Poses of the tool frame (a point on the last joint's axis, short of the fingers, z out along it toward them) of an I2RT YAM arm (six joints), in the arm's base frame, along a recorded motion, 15 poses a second.
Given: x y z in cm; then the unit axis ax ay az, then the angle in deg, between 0 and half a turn.
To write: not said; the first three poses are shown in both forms.
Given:
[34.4, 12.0, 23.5, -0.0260, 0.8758, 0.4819, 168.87]
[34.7, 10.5, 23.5, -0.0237, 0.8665, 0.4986, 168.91]
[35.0, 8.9, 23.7, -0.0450, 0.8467, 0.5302, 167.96]
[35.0, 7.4, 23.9, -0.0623, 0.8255, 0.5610, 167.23]
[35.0, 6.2, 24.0, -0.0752, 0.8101, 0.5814, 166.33]
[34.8, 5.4, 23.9, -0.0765, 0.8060, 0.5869, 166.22]
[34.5, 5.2, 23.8, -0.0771, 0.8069, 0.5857, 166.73]
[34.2, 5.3, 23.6, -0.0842, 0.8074, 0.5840, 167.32]
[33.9, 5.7, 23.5, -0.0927, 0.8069, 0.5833, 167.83]
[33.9, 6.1, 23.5, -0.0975, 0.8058, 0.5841, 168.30]
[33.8, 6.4, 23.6, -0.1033, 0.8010, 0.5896, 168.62]
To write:
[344, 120, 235, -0.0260, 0.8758, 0.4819, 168.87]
[347, 105, 235, -0.0237, 0.8665, 0.4986, 168.91]
[350, 89, 237, -0.0450, 0.8467, 0.5302, 167.96]
[350, 74, 239, -0.0623, 0.8255, 0.5610, 167.23]
[350, 62, 240, -0.0752, 0.8101, 0.5814, 166.33]
[348, 54, 239, -0.0765, 0.8060, 0.5869, 166.22]
[345, 52, 238, -0.0771, 0.8069, 0.5857, 166.73]
[342, 53, 236, -0.0842, 0.8074, 0.5840, 167.32]
[339, 57, 235, -0.0927, 0.8069, 0.5833, 167.83]
[339, 61, 235, -0.0975, 0.8058, 0.5841, 168.30]
[338, 64, 236, -0.1033, 0.8010, 0.5896, 168.62]

